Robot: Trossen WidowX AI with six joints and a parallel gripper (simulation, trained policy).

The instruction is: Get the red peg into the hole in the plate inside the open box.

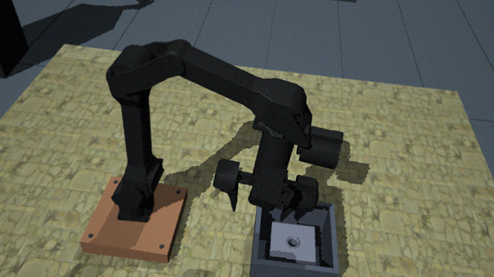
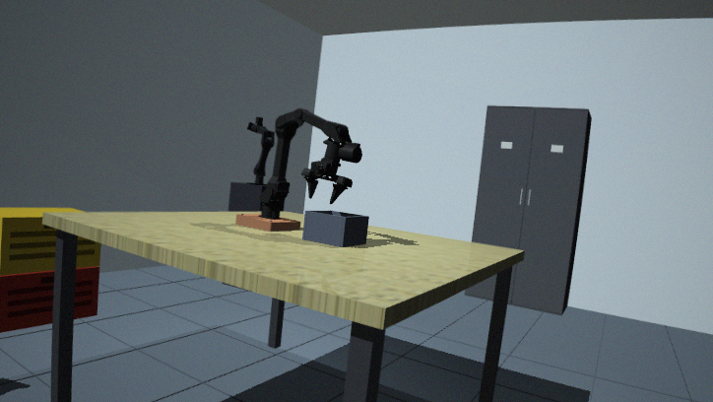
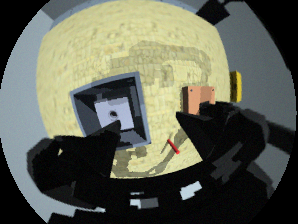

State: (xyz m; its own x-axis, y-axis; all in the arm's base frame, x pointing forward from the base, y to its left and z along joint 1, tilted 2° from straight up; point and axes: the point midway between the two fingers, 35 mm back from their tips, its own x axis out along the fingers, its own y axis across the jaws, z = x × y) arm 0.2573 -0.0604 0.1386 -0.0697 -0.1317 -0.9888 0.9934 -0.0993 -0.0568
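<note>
The red peg is 17 cm to the left of my gripper tip, 9 cm below it and 8 cm behind it. Round my gripper tip: grey box: 10 cm below, 8 cm ahead, 1 cm to the right; light grey plate: 9 cm below, 8 cm ahead, 1 cm to the right.
</note>
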